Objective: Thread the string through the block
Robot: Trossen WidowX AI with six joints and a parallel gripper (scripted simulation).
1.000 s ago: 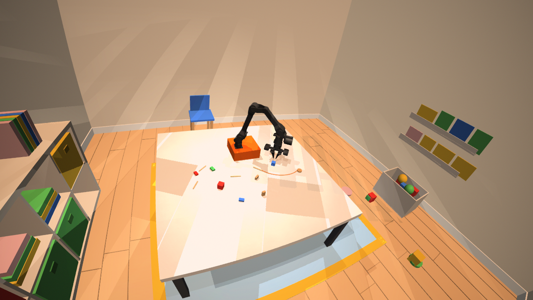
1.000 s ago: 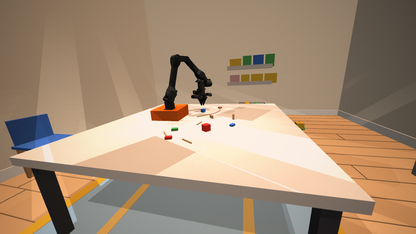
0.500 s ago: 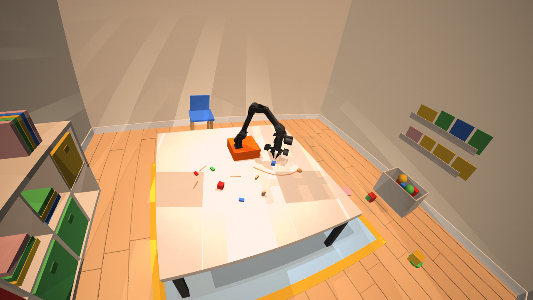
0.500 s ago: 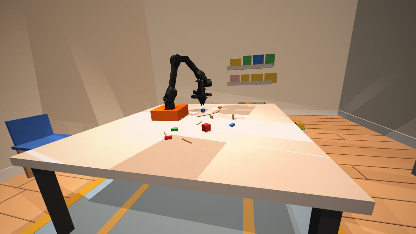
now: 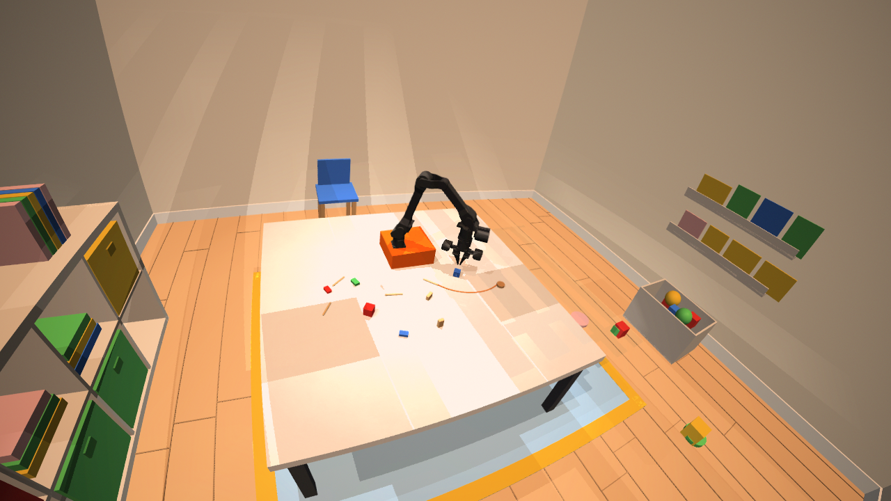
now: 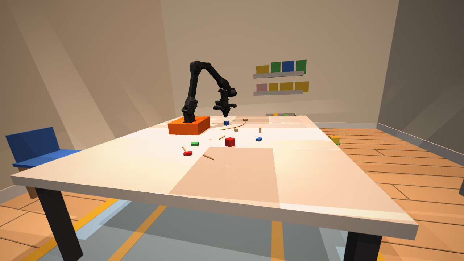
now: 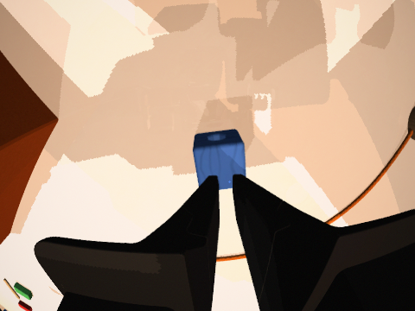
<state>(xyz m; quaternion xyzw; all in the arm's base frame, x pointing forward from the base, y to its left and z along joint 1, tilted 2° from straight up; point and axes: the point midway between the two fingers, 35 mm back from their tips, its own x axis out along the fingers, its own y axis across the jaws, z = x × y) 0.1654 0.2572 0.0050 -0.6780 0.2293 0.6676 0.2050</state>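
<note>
Right now my gripper tip is 40 mm above the blue cube and 10 mm short of it. From my gripper tip the other things lie so: thin wooden stick 130 mm to the right, 60 mm below, 50 mm ahead; round wooden button 190 mm to the left, 110 mm ahead, 50 mm below; flat blue piece 340 mm to the right, 320 mm ahead, 50 mm below.
</note>
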